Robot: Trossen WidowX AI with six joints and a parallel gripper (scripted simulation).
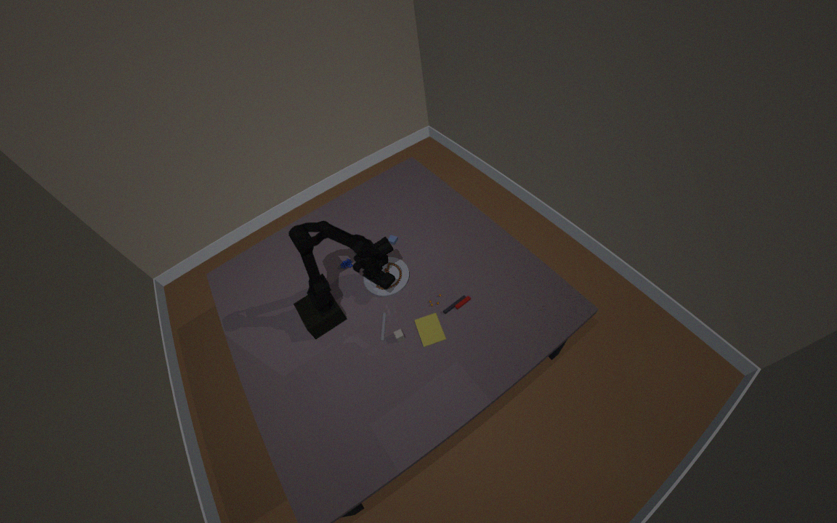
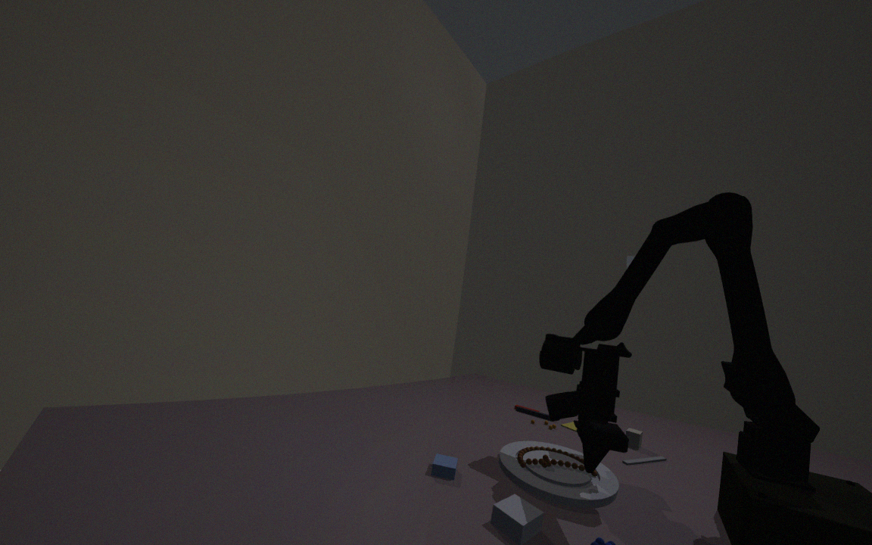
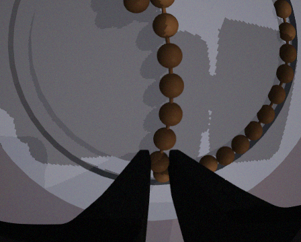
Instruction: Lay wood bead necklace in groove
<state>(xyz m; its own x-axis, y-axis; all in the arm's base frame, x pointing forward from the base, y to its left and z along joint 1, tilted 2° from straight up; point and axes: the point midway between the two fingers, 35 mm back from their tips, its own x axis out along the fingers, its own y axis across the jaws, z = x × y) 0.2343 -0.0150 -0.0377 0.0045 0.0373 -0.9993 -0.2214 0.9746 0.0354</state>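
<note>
My gripper tip is 50 mm short of the round bead board, 10 mm to the right of it and 10 mm above it. From my gripper tip the other things lie so: grey block 60 mm ahead, 200 mm to the left; blue block 200 mm ahead, 150 mm to the left, 10 mm below; thin stick 100 mm behind, 170 mm to the right, 10 mm below.
</note>
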